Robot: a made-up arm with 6 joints. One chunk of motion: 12 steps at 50 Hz.
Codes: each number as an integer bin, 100 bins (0 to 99) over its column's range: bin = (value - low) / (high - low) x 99, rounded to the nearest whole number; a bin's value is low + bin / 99 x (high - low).
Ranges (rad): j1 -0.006..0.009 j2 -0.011..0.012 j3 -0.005..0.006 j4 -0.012..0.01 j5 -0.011..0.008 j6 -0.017..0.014
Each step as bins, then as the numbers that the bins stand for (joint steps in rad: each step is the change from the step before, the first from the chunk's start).
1 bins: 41 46 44 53 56 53
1 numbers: 0.00021 -0.00031 -0.00011 -0.00022 -0.00025 -0.00040
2 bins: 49 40 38 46 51 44
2 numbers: 0.00142 -0.00171 -0.00078 -0.00178 -0.00121 -0.00322
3 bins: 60 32 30 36 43 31
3 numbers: 0.00309 -0.00357 -0.00167 -0.00400 -0.00275 -0.00729
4 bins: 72 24 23 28 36 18
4 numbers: 0.00491 -0.00542 -0.00244 -0.00578 -0.00409 -0.01136
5 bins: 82 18 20 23 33 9
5 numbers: 0.00642 -0.00682 -0.00278 -0.00689 -0.00467 -0.01418
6 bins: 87 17 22 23 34 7
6 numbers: 0.00718 -0.00705 -0.00256 -0.00689 -0.00447 -0.01481
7 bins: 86 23 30 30 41 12
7 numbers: 0.00703 -0.00566 -0.00167 -0.00533 -0.00313 -0.01324
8 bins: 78 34 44 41 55 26
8 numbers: 0.00582 -0.00310 -0.00011 -0.00289 -0.00044 -0.00886
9 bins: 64 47 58 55 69 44
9 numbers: 0.00370 -0.00008 0.00144 0.00022 0.00224 -0.00322
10 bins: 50 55 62 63 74 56
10 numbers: 0.00158 0.00178 0.00189 0.00200 0.00320 0.00054
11 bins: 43 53 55 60 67 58
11 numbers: 0.00052 0.00131 0.00111 0.00133 0.00186 0.00116
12 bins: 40 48 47 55 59 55
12 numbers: 0.00006 0.00015 0.00022 0.00022 0.00032 0.00022
